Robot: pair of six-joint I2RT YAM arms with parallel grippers.
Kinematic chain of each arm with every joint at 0, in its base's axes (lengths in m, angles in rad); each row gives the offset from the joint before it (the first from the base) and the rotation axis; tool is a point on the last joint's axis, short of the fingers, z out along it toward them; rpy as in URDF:
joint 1: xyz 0 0 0.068 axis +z
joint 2: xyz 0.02 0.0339 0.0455 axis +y
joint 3: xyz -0.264 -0.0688 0 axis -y
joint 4: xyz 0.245 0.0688 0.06 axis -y
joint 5: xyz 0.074 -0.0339 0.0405 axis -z
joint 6: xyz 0.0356 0 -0.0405 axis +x
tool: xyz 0 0 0 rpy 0 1.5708 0
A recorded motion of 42 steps. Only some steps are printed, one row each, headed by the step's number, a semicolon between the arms.
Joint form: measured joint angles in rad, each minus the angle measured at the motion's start. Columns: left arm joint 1, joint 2, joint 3, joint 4, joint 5, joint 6; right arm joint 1, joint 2, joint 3, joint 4, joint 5, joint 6.
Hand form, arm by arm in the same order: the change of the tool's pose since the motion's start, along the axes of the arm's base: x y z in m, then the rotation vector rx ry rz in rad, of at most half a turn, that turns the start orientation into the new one. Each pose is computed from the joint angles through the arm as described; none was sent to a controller.
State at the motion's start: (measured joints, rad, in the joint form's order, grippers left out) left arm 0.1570 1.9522 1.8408 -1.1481 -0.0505 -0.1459; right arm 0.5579 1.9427 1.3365 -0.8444 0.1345 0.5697
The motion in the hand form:
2: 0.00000 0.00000 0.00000 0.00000 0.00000 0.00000; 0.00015 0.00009 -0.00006 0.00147 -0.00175 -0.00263
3: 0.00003 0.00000 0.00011 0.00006 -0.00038 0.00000; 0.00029 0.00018 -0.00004 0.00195 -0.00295 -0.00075
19: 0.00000 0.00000 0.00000 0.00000 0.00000 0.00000; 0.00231 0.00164 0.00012 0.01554 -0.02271 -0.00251
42: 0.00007 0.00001 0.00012 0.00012 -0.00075 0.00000; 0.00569 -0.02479 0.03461 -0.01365 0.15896 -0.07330
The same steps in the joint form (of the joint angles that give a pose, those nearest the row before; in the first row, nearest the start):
2: 0.0000 0.0000 0.0000 0.0000 0.0000 0.0000; 0.0000 0.0000 -0.0004 0.0023 0.0000 0.0027
3: 0.0000 0.0000 0.0004 0.0000 0.0000 0.0000; 0.0000 0.0000 -0.0004 0.0038 0.0000 0.0008
19: 0.0000 0.0000 0.0000 0.0000 0.0000 0.0000; 0.0004 0.0000 -0.0012 0.0282 -0.0008 0.0031
42: 0.0000 0.0000 0.0004 0.0004 0.0000 0.0000; -0.0740 -0.0076 0.1370 -0.2896 -0.0671 0.0027

